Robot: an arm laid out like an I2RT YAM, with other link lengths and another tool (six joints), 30 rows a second.
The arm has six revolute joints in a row. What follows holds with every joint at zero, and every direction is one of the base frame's.
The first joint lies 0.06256 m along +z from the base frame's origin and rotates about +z.
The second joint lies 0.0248 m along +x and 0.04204 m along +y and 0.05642 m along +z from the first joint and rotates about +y.
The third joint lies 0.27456 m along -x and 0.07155 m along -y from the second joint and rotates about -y.
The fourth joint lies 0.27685 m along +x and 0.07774 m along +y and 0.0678 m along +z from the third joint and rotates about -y.
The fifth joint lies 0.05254 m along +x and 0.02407 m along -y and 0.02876 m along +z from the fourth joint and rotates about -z.
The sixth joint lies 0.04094 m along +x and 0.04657 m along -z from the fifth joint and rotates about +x.
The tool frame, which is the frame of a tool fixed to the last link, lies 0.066 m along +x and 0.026 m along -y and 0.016 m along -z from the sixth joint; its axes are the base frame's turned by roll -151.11, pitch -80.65 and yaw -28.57 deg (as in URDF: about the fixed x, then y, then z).
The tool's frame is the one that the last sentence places.
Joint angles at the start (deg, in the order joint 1, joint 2, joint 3, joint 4, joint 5, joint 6):
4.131, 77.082, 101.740, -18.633, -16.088, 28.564
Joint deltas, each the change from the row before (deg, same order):
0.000, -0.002, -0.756, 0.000, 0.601, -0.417
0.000, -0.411, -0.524, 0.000, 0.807, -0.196
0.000, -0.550, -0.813, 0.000, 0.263, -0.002
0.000, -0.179, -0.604, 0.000, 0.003, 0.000
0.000, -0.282, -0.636, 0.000, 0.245, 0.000
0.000, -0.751, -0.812, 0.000, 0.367, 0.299
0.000, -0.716, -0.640, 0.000, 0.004, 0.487
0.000, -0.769, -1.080, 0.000, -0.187, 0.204
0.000, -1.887, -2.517, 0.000, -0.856, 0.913
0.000, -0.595, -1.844, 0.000, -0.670, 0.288
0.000, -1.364, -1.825, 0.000, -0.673, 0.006
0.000, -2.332, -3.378, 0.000, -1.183, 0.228
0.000, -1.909, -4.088, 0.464, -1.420, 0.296
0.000, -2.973, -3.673, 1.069, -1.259, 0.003
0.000, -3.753, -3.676, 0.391, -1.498, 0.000
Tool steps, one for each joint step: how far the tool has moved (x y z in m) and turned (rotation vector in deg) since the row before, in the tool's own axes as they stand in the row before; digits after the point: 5 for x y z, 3 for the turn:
-0.00320, 0.00424, 0.00164, -0.920, -0.283, -0.081
-0.00051, 0.00150, -0.00185, -0.755, 0.342, -0.059
-0.00219, 0.00116, -0.00182, -0.346, -0.074, 0.115
-0.00261, 0.00166, 0.00032, -0.206, -0.346, 0.137
-0.00221, 0.00170, -0.00040, -0.374, -0.158, 0.142
-0.00162, 0.00038, -0.00322, -0.293, 0.148, 0.359
-0.00128, -0.00074, -0.00326, 0.103, 0.064, 0.459
-0.00353, 0.00067, -0.00241, 0.030, -0.355, 0.277
-0.00874, 0.00051, -0.00600, 0.519, -0.984, 1.006
-0.00872, 0.00416, 0.00094, -0.042, -1.373, 0.627
-0.00648, 0.00075, -0.00413, 0.317, -0.747, 0.087
-0.01292, 0.00250, -0.00620, 0.472, -1.497, 0.467
-0.01716, 0.00679, -0.00124, 0.343, -2.150, 0.787
-0.01155, 0.00021, -0.00812, 1.200, -0.441, -0.294
-0.01266, -0.00227, -0.01240, 1.438, -0.505, -0.375

